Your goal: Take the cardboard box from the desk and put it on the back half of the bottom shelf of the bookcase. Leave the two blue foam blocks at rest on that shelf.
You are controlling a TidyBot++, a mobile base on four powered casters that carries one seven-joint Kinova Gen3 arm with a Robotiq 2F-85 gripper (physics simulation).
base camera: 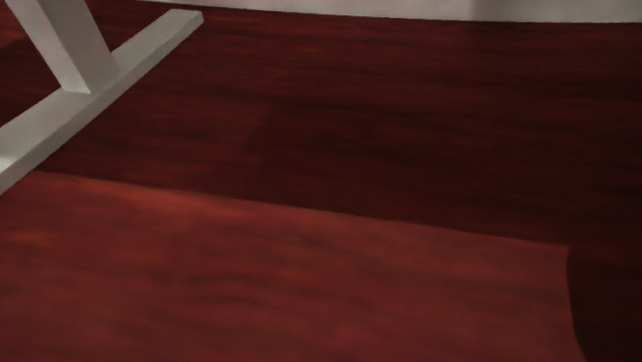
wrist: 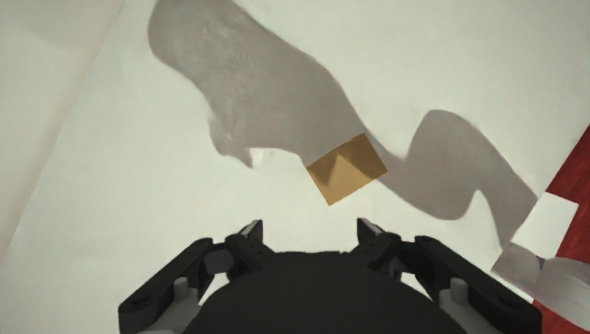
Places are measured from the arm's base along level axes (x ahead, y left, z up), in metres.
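Pixels of known places: gripper, between the fingertips: (wrist: pixel 309 229).
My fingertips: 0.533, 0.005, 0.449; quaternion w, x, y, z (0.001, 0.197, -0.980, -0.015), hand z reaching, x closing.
Behind a point stands the place of what it marks, as x, y, z.
The cardboard box (wrist: pixel 346 169) {0.504, -0.061, 0.374} is a small tan-brown block on the white desk top (wrist: pixel 150 210) {0.783, 0.127, 0.324} in the wrist view, slightly right of the middle and turned at an angle. A shadow falls over part of its top. My gripper (wrist: pixel 309 229) {0.533, 0.005, 0.449} is open and empty, above the desk. In the picture its fingertips are below the box, and the box is not between them. The bookcase and the two blue foam blocks do not show in either view.
In the base camera view, a pale desk leg with its foot bar (base camera: pixel 145 52) stands at the upper left on the dark red floor (base camera: pixel 350 140) {0.545, -0.015, -0.397}. A pale wall base (base camera: pixel 350 7) {1.043, -0.027, -0.377} runs along the top. In the wrist view, red floor (wrist: pixel 575 175) {-0.889, -0.515, -0.396} shows beyond the desk's right edge.
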